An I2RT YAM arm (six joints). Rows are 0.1 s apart.
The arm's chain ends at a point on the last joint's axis. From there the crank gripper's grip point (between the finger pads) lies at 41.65 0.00 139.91 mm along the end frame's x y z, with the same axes.
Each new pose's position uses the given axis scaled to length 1; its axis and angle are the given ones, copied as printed.
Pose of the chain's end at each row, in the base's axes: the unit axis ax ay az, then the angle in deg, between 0 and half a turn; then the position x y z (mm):
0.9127 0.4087 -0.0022 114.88 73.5 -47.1 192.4
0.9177 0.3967 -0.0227 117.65 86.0 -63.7 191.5
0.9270 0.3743 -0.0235 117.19 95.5 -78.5 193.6
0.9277 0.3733 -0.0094 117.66 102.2 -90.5 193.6
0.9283 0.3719 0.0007 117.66 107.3 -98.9 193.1
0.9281 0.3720 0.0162 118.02 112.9 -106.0 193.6
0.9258 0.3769 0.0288 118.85 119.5 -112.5 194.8
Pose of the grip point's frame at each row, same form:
0.9127 0.4087 -0.0022 114.88 156.7 -141.1 118.0
0.9177 0.3967 -0.0227 117.65 162.9 -157.9 110.8
0.9270 0.3743 -0.0235 117.19 170.8 -175.5 114.6
0.9277 0.3733 -0.0094 117.66 179.8 -185.4 114.4
0.9283 0.3719 0.0007 117.66 186.7 -192.8 114.5
0.9281 0.3720 0.0162 118.02 195.1 -197.7 115.2
0.9258 0.3769 0.0288 118.85 204.0 -201.1 115.4

